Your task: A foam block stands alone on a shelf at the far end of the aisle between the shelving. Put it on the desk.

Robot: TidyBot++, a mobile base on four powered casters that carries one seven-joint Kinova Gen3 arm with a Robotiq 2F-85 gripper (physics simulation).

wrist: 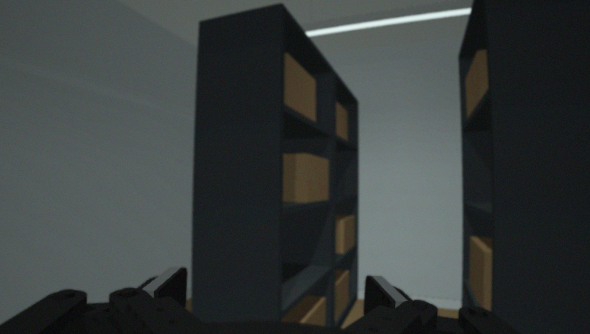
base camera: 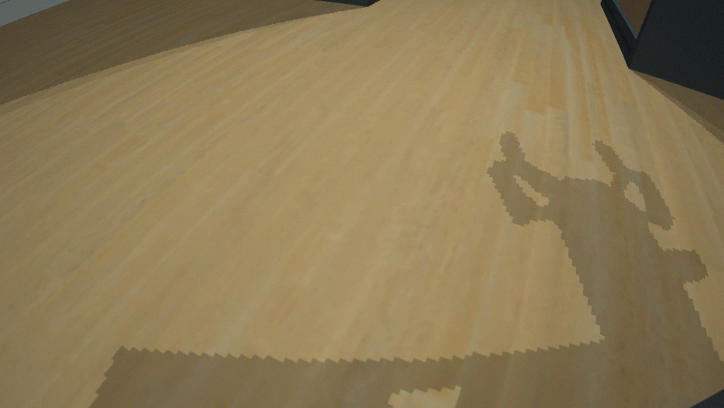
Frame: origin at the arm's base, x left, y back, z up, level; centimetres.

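Seen in the pictures: gripper, fingertip midpoint: (wrist: 276,292).
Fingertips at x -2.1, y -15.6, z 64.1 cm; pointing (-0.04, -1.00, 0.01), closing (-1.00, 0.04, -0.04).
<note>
Offsets run from my fingertips to a thing's top centre. "spot": to the spot under its first point. Level surfaces: height alone.
My gripper (wrist: 276,292) is open and empty at the bottom of the wrist view, its two dark fingers wide apart. Beyond it stands a tall dark shelf unit (wrist: 237,165) in the middle, and another dark shelf unit (wrist: 542,165) stands at the right, with a gap between them that shows the pale far wall. The foam block and the desk do not show in either view. The gripper's shadow, with two spread fingers, falls on the floor in the base camera view.
Brown boxes, among them one at mid height @(dz +22.3, dx -16.6, dy -187.6 cm) (wrist: 306,178) and one low in the right unit @(dz -23.5, dx -115.4, dy -128.8 cm) (wrist: 480,272), stand in the shelf units. In the base camera view, a dark unit's corner @(spot: dz -94.4, dx -87.9, dy -82.6 cm) (base camera: 681,50) stands at the upper right of the wooden floor @(dz -103.8 cm) (base camera: 329,202). A grey wall (wrist: 95,175) is at the left.
</note>
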